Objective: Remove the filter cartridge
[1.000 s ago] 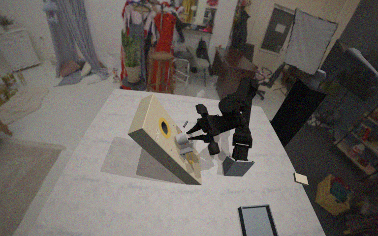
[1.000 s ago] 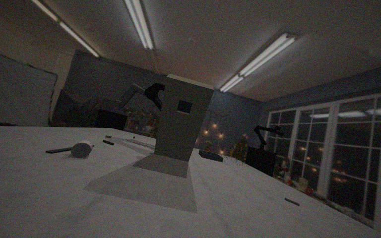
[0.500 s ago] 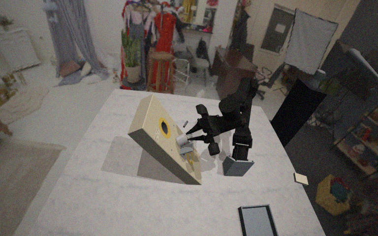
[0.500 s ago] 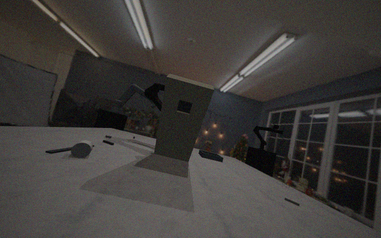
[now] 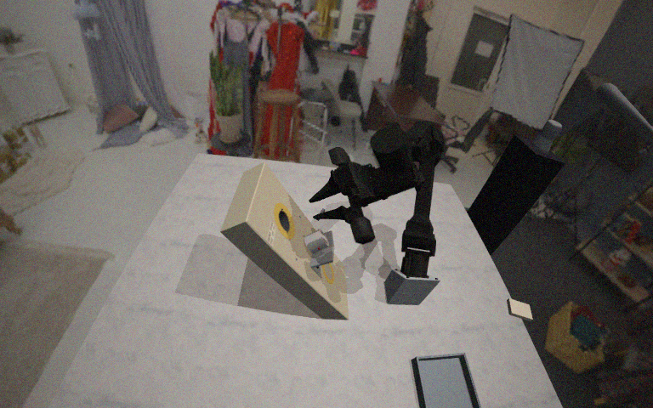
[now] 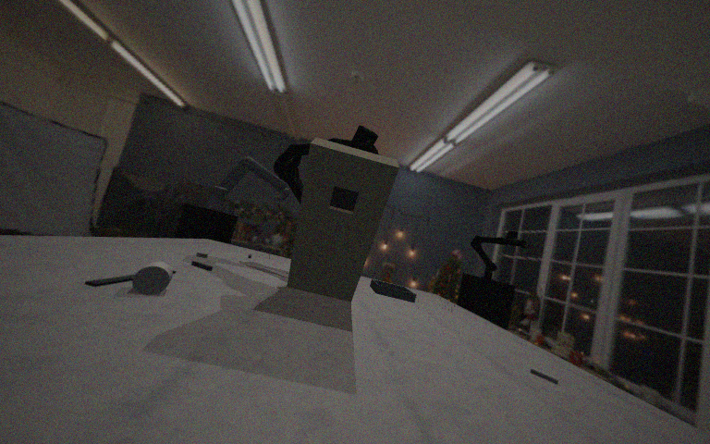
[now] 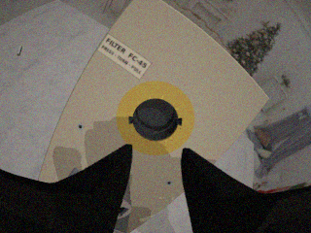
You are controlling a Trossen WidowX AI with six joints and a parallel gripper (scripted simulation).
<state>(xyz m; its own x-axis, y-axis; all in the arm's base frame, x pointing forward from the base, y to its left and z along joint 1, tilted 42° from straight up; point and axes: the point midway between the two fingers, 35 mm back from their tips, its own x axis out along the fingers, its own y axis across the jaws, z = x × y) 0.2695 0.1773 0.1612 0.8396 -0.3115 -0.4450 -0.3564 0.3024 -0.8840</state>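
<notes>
Now: gripper tip 30 mm past the round white filter cartridge, 10 mm to the left of it and 100 mm above it. Also, from my gripper tip: grey flap: 30 mm behind, 140 mm below; tray: 400 mm behind, 250 mm to the left, 300 mm below.
</notes>
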